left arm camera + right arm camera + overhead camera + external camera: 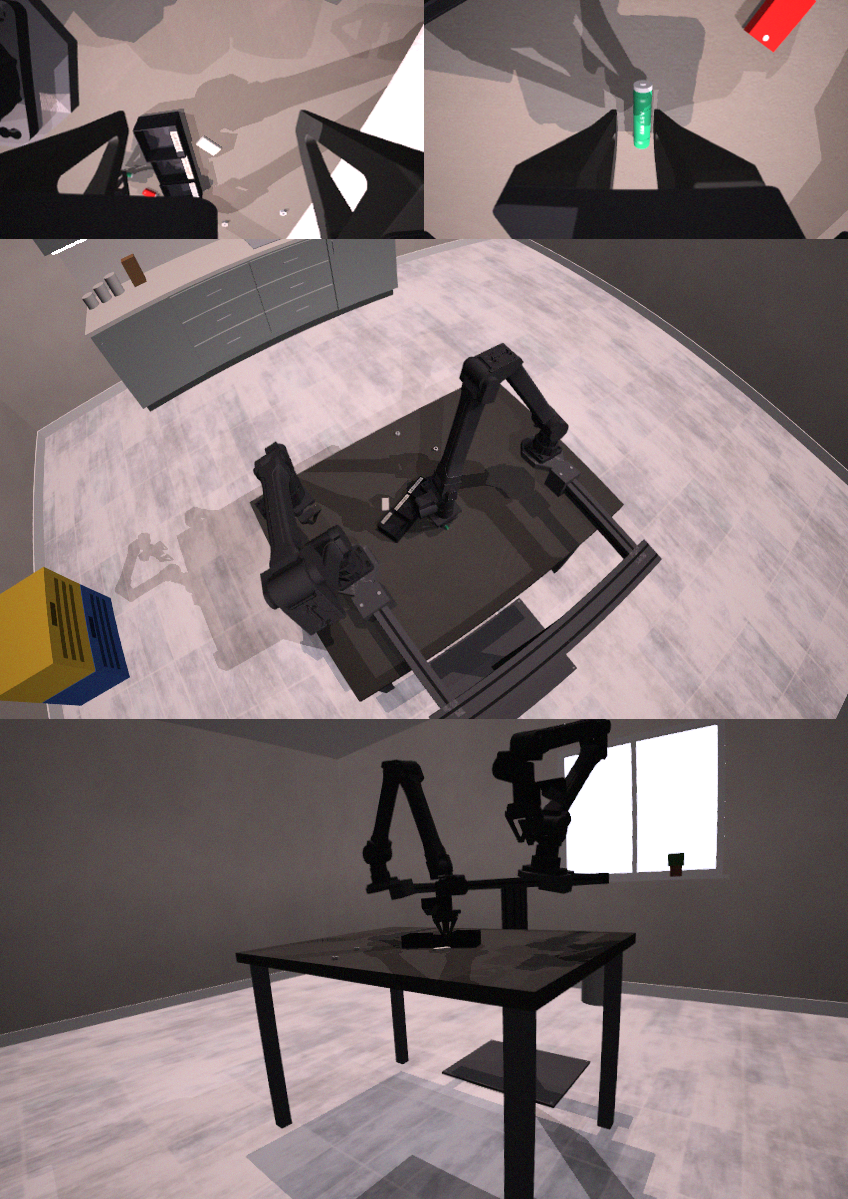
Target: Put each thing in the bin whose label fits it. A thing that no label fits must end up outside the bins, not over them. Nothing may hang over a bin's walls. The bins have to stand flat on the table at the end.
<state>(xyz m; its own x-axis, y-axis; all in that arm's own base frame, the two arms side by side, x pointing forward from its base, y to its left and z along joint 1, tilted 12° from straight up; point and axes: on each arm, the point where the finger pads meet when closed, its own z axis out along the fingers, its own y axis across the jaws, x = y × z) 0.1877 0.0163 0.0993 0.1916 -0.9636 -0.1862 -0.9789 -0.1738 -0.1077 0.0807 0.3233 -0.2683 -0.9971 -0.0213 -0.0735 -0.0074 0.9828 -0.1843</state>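
My right gripper is now 10 mm above the green battery. Also, from my right hand: black labelled bin 120 mm ahead, 70 mm to the left; red usb stick 70 mm ahead, 70 mm to the right, 10 mm below; white card 180 mm ahead, 120 mm to the left, 20 mm below.
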